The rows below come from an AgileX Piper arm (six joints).
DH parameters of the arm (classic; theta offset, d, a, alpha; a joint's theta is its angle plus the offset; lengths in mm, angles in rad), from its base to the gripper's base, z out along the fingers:
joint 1: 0 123 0 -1.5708
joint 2: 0.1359 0 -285 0
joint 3: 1.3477 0 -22 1.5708
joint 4: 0 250.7 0 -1.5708
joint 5: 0 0 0 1.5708
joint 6: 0 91 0 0
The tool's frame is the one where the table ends.
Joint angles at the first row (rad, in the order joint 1, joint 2, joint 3, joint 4, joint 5, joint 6):
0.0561, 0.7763, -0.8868, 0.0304, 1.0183, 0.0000
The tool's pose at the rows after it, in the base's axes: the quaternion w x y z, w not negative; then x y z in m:
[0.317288 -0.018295 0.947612 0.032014 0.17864 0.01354 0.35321]
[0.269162 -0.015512 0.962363 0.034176 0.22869 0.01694 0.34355]
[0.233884 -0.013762 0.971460 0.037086 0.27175 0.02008 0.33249]
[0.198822 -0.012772 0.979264 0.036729 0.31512 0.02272 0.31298]
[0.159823 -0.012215 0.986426 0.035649 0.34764 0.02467 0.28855]
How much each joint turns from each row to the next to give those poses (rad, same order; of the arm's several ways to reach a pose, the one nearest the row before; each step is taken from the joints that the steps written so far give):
0.0000, 0.2114, -0.1089, 0.0149, 0.0000, 0.0066
0.0000, 0.2034, -0.1065, 0.0075, 0.0036, 0.0023
0.0000, 0.1710, -0.1091, 0.0089, 0.0108, 0.0000
0.0000, 0.1738, -0.1101, 0.0022, 0.0081, 0.0000
0.0000, 0.1439, -0.0848, 0.0009, 0.0203, 0.0000

